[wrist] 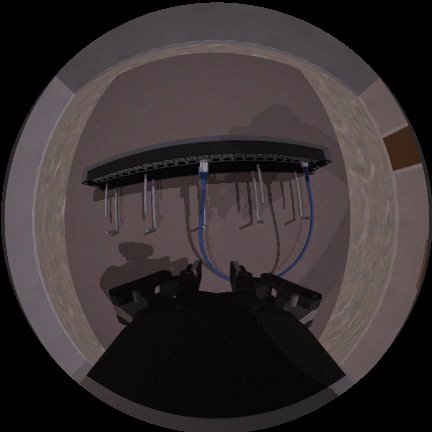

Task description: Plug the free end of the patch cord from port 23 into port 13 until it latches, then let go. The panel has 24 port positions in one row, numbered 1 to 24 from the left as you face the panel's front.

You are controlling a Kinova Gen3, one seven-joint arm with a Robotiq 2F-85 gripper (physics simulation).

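Frame: origin at the arm's base, x ahead, y left, z up, level; centimetres.
Seen in the pictures: gripper, fingertip midpoint: (215,268).
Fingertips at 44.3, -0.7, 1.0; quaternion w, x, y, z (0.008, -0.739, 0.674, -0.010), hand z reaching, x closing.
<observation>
Offsets run from my fingertips to a thing's top centre, as dx, dy, dz. "spot": to the spot under its first point.
The black patch panel {+15.0, +4.6, -3.3} (210,150) runs across the wrist view, its port row along the lower edge. One end of the blue patch cord {spot: +8.9, -15.6, -5.4} (311,210) is at a port near the panel's right end. The cord's other end, a clear plug with a blue boot {+13.4, +3.4, -4.9} (203,169), is at the port row near the middle, upright, with its cord hanging down. I cannot read the port number or tell whether it is latched. My gripper (215,268) is partly open below the panel, apart from the plug, with nothing gripped. The cord's low loop passes beyond the fingers, partly hidden by the right one.
Grey metal cable hooks (117,210) (153,206) (256,197) (298,195) stick out below the panel, on both sides of the hanging cord. Shadows of the arm, hooks and cord fall on the surface behind. A brown rectangle (402,148) shows at the far right.
</observation>
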